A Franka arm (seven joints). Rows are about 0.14 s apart.
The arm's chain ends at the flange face. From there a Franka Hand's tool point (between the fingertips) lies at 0.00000 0.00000 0.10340 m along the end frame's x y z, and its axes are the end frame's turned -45 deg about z.
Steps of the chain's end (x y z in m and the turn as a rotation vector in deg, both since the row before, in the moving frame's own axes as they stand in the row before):
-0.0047 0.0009 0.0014 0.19 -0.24 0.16
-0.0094 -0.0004 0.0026 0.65 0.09 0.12
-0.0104 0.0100 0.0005 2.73 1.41 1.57
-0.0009 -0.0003 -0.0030 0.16 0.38 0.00
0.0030 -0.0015 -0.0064 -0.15 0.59 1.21
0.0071 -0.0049 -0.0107 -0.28 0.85 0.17
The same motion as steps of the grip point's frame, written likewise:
-0.0040 -0.0032 0.0014 0.30 -0.04 0.16
-0.0054 -0.0076 0.0026 0.40 0.52 0.12
-0.0091 -0.0019 0.0004 0.93 2.93 1.57
0.0003 -0.0006 -0.0030 -0.16 0.38 0.00
0.0037 0.0020 -0.0064 -0.52 0.31 1.21
0.0092 0.0030 -0.0107 -0.80 0.40 0.17

